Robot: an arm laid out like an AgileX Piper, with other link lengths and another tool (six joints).
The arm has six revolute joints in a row. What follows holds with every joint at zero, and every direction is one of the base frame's.
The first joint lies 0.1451 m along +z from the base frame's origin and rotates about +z.
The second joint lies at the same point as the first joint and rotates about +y.
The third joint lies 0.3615 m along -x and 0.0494 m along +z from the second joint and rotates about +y.
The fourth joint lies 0.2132 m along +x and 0.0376 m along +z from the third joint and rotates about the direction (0.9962, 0, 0.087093).
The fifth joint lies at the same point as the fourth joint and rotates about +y.
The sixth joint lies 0.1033 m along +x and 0.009 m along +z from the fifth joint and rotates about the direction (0.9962, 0, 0.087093).
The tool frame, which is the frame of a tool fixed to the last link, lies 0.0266 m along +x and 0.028 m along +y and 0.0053 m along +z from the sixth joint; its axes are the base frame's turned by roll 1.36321, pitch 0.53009 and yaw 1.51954 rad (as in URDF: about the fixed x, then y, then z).
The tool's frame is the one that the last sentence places.
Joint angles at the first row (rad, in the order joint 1, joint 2, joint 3, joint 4, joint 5, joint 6):
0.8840, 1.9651, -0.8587, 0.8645, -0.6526, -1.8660
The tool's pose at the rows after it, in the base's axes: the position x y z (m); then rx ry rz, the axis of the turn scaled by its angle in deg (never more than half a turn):
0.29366, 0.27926, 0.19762, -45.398, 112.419, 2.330
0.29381, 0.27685, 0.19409, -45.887, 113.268, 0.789
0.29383, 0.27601, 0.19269, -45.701, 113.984, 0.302
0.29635, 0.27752, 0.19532, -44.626, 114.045, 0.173
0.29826, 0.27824, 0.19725, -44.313, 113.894, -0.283
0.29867, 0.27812, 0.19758, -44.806, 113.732, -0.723
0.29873, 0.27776, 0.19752, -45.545, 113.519, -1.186
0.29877, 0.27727, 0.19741, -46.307, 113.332, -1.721
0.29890, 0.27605, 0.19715, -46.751, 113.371, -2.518
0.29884, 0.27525, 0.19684, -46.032, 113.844, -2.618
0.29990, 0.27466, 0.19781, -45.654, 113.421, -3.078
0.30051, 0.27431, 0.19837, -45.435, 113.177, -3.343
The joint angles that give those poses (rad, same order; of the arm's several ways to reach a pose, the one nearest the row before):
0.8840, 1.9689, -0.8587, 0.9108, -0.6526, -1.9351
0.8840, 1.9750, -0.8587, 0.9428, -0.6521, -1.9723
0.8840, 1.9773, -0.8613, 0.9653, -0.6479, -1.9895
0.8840, 1.9773, -0.8774, 0.9912, -0.6479, -2.0061
0.8840, 1.9773, -0.8886, 1.0094, -0.6497, -2.0263
0.8840, 1.9773, -0.8910, 1.0138, -0.6497, -2.0407
0.8839, 1.9773, -0.8910, 1.0138, -0.6497, -2.0535
0.8840, 1.9773, -0.8910, 1.0154, -0.6497, -2.0685
0.8840, 1.9773, -0.8910, 1.0269, -0.6518, -2.0887
0.8840, 1.9773, -0.8910, 1.0406, -0.6531, -2.0903
0.8840, 1.9773, -0.8910, 1.0406, -0.6648, -2.0904
0.8840, 1.9773, -0.8910, 1.0406, -0.6716, -2.0904

